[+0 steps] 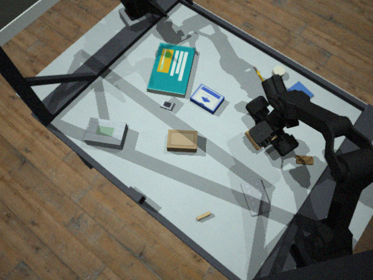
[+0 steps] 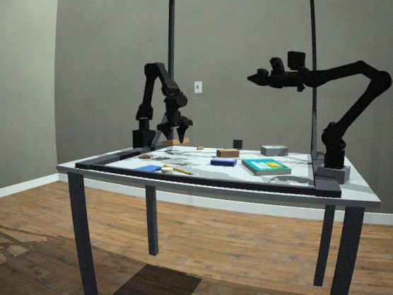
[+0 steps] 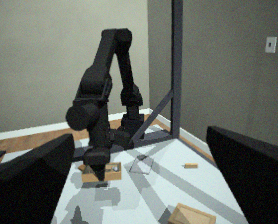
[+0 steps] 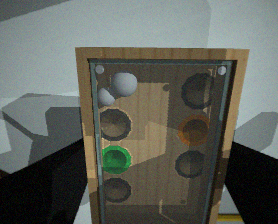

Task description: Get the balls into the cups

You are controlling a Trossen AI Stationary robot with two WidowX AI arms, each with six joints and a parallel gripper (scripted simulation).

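The covered wooden puzzle lies 30 mm below my right hand.
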